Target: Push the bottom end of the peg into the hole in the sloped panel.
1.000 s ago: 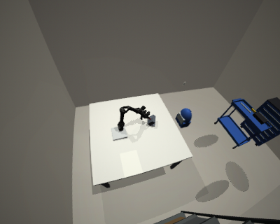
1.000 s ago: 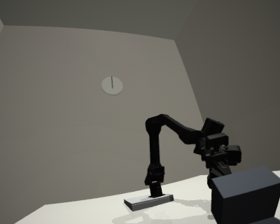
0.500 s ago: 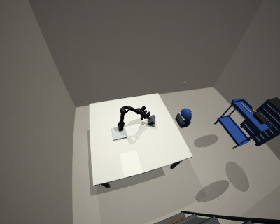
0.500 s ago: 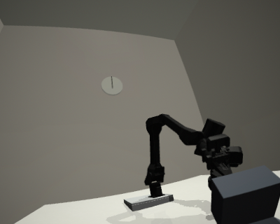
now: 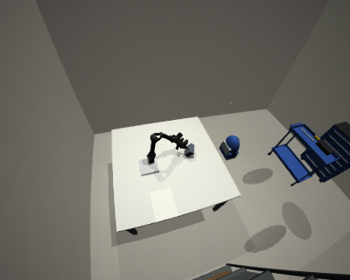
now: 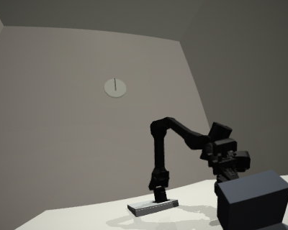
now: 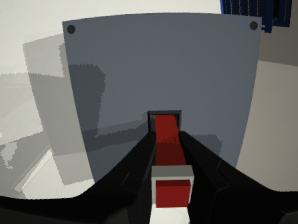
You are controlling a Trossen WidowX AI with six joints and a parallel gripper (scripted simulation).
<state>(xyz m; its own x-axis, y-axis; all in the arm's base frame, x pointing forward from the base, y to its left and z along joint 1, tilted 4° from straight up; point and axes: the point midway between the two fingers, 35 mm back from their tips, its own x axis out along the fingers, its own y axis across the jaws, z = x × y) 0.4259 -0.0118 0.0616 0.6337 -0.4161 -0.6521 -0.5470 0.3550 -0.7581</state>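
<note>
Now: gripper tip 3 cm short of the dark grey sloped panel, 3 cm above it and 2 cm to the left of it. From my gripper tip the other things lie so: red peg (1 cm to the left, 1 cm behind, 1 cm above).
</note>
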